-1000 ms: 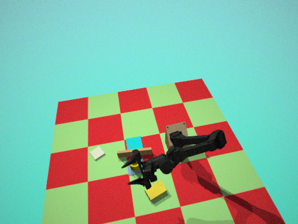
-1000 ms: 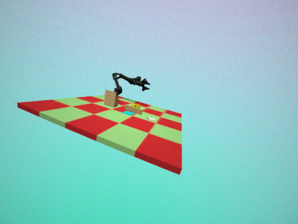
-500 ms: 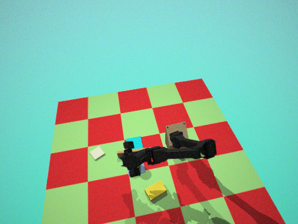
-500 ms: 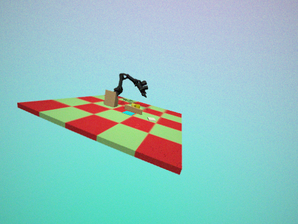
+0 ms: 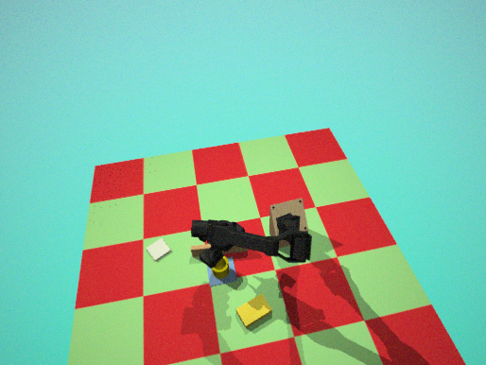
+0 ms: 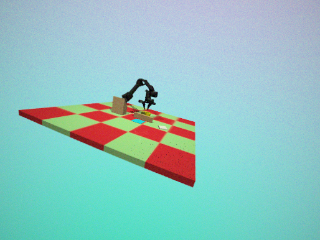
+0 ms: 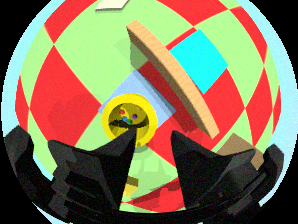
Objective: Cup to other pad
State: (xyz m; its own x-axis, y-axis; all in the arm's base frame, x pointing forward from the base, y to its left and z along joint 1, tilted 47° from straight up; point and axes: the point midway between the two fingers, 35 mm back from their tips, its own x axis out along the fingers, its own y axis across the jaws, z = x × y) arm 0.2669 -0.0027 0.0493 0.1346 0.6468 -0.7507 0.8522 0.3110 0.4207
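My gripper tip is 6 cm above the yellow cup, 2 cm to the right of it and 2 cm short of it. The rest, counted from my gripper tip: light blue pad: 11 cm below, 2 cm to the left, 2 cm ahead; then wooden bar: 8 cm below, 7 cm to the right; then cyan pad: 15 cm to the right, 11 cm below, 2 cm behind.
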